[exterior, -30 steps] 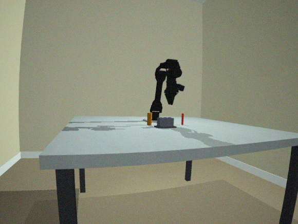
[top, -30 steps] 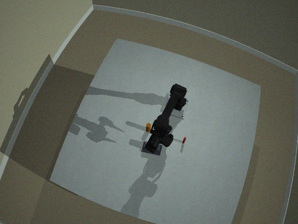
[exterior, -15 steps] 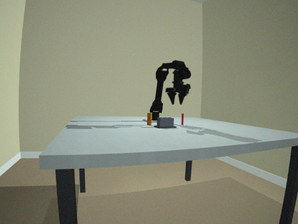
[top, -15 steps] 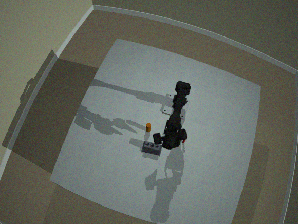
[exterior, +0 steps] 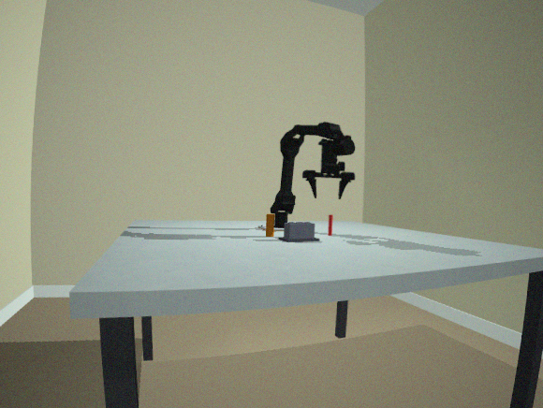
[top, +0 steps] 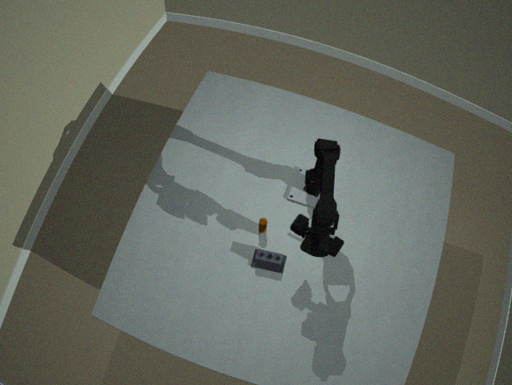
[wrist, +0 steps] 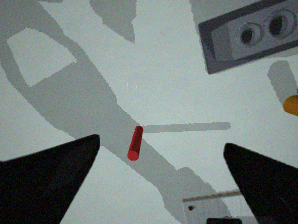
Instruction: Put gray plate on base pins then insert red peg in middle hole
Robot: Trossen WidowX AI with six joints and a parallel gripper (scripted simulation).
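The red peg lies 100 mm below my gripper tip, 50 mm behind it and 30 mm to the left of it. From my gripper tip the other things lie so: orange cylinder: 210 mm to the right, 100 mm below, 10 mm behind; then dark flat base: 130 mm below, 120 mm to the right, 90 mm ahead; then gray plate: 120 mm to the right, 100 mm below, 90 mm ahead.
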